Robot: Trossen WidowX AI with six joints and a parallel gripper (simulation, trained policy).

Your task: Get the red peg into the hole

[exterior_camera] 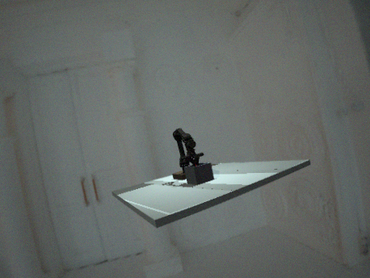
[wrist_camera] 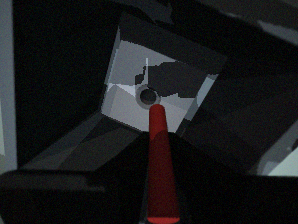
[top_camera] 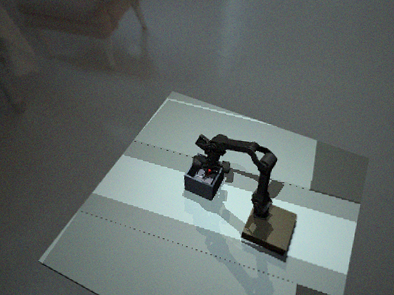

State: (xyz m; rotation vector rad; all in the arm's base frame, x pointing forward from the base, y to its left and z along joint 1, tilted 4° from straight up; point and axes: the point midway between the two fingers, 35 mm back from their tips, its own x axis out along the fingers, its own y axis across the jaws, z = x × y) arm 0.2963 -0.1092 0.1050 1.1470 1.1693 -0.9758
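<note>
Right now my gripper tip is 1 cm below the red peg. Round my gripper tip: pale plate 2 cm ahead, 1 cm to the right, 7 cm below.
</note>
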